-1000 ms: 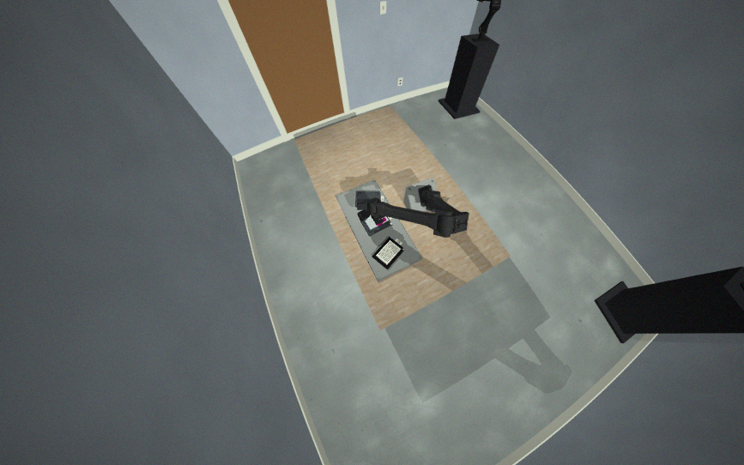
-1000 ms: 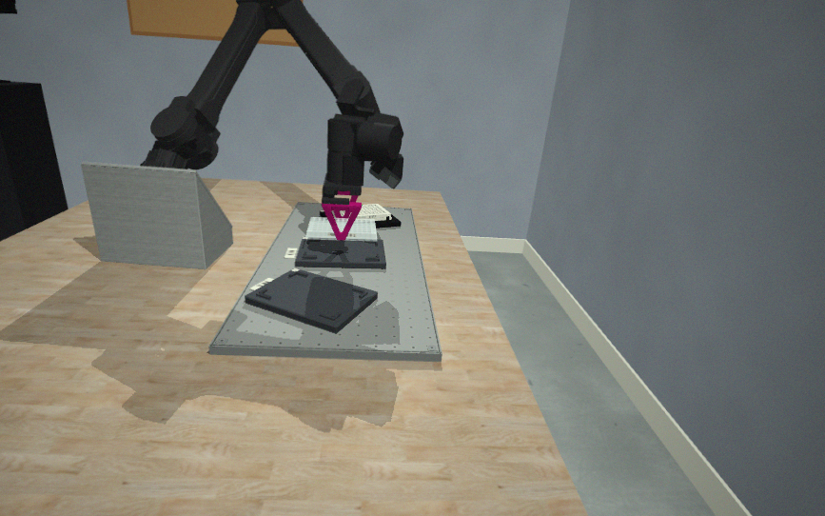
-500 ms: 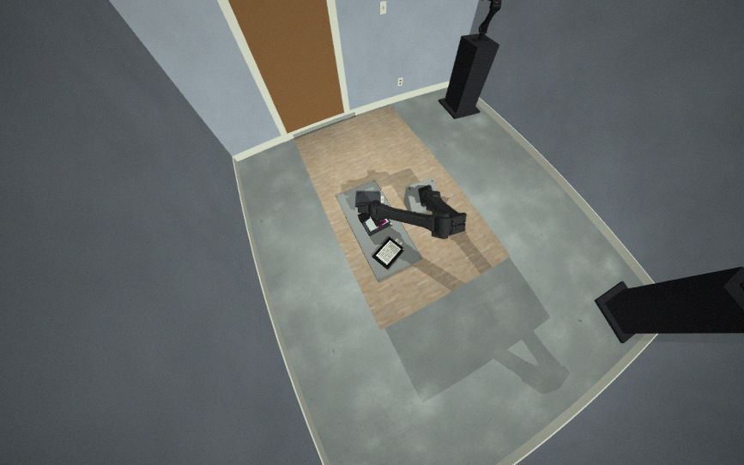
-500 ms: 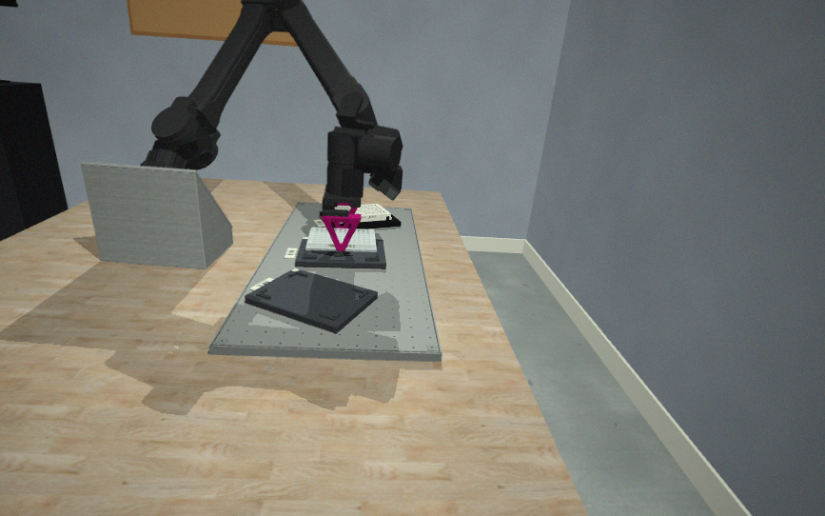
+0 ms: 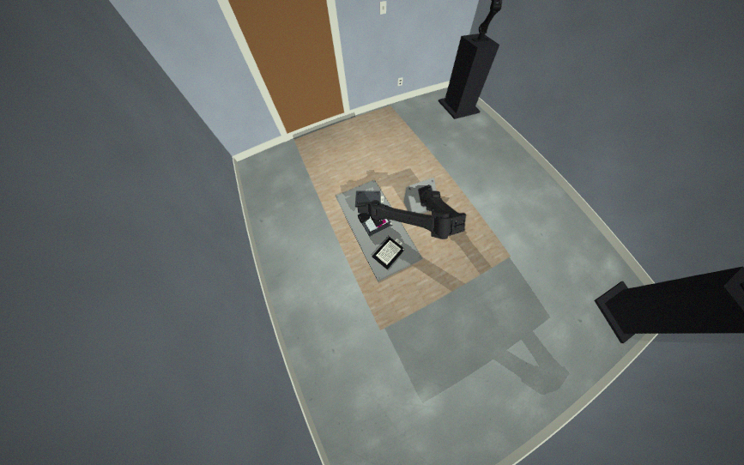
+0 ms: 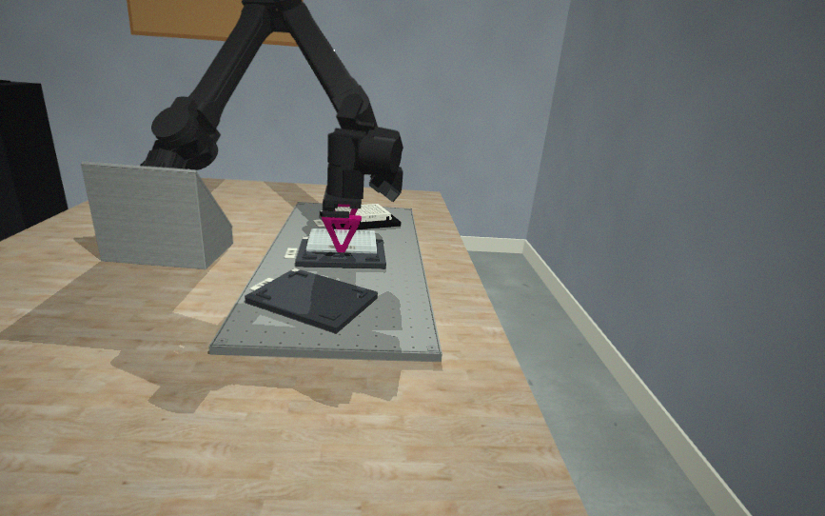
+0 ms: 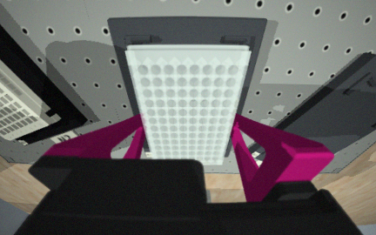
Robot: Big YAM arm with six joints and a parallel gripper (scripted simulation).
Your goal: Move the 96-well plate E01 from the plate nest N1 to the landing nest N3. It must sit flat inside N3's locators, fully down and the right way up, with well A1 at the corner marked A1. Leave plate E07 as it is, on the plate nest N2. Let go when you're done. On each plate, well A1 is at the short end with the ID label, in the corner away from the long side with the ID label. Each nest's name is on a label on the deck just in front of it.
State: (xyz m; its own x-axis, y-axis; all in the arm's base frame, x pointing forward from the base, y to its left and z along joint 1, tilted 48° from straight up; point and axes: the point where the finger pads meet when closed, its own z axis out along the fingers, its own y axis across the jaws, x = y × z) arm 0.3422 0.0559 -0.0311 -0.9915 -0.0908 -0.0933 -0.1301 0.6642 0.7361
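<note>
The dark nest N3 lies 30 mm below my hand. Also, from my hand: dark plate nest N1: 190 mm to the right, 30 mm below, 10 mm behind; N1 label: 150 mm to the right, 100 mm behind, 30 mm below; N2 label: 170 mm to the left, 80 mm behind, 30 mm below.
</note>
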